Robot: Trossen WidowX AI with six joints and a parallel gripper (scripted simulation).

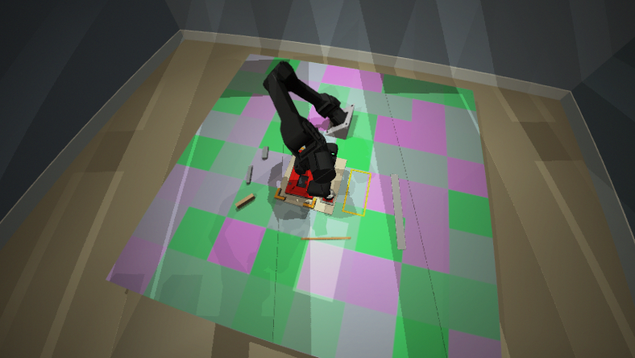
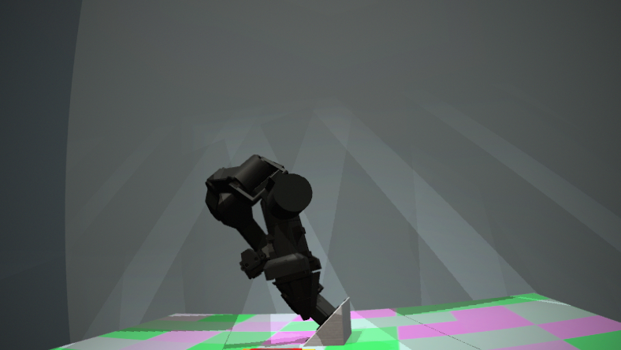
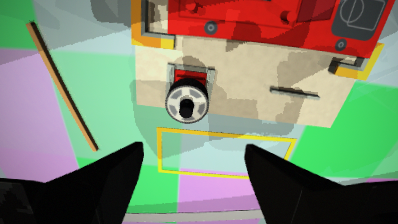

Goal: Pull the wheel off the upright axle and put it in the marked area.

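Now: the wheel 80 mm below my gripper tip, 10 mm to the left of it and 10 mm ahead of it. Round my gripper tip: long grey strip (270 mm to the left, 120 mm below, 40 mm behind); then thin wooden stick (160 mm ahead, 110 mm below, 50 mm to the left).
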